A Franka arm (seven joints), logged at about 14 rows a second.
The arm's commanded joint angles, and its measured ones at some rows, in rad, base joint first. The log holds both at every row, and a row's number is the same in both.
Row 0, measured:
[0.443, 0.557, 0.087, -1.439, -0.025, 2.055, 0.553]
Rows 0 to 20, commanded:
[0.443, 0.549, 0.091, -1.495, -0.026, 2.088, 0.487]
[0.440, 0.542, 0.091, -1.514, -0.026, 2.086, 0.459]
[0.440, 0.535, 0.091, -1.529, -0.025, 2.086, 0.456]
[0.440, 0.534, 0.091, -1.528, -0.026, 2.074, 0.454]
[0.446, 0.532, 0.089, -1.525, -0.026, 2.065, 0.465]
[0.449, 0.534, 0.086, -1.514, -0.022, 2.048, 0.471]
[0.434, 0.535, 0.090, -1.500, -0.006, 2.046, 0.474]
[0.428, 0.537, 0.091, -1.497, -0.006, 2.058, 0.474]
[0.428, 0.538, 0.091, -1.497, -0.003, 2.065, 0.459]
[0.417, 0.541, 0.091, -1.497, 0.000, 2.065, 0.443]
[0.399, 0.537, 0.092, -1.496, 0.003, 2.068, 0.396]
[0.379, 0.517, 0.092, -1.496, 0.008, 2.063, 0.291]
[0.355, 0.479, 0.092, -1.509, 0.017, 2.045, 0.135]
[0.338, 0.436, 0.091, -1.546, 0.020, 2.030, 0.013]
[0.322, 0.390, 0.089, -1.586, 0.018, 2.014, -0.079]
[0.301, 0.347, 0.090, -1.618, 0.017, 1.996, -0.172]
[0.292, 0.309, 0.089, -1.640, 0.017, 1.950, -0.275]
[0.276, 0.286, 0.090, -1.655, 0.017, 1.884, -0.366]
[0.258, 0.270, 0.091, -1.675, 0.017, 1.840, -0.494]
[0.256, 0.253, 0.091, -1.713, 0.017, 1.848, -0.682]
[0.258, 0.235, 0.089, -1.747, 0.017, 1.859, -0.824]
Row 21, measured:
[0.269, 0.287, 0.082, -1.646, -0.005, 1.831, -0.582]
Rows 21 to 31, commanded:
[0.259, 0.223, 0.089, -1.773, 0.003, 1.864, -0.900]
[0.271, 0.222, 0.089, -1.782, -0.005, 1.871, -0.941]
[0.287, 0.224, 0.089, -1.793, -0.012, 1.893, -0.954]
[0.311, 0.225, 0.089, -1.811, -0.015, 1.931, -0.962]
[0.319, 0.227, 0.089, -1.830, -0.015, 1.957, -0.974]
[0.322, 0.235, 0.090, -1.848, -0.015, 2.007, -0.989]
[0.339, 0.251, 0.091, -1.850, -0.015, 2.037, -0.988]
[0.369, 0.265, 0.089, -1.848, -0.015, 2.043, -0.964]
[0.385, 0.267, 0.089, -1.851, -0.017, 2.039, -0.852]
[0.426, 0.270, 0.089, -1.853, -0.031, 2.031, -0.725]
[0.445, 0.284, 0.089, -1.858, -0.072, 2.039, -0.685]
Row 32, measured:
[0.407, 0.280, 0.087, -1.840, -0.023, 2.019, -0.801]
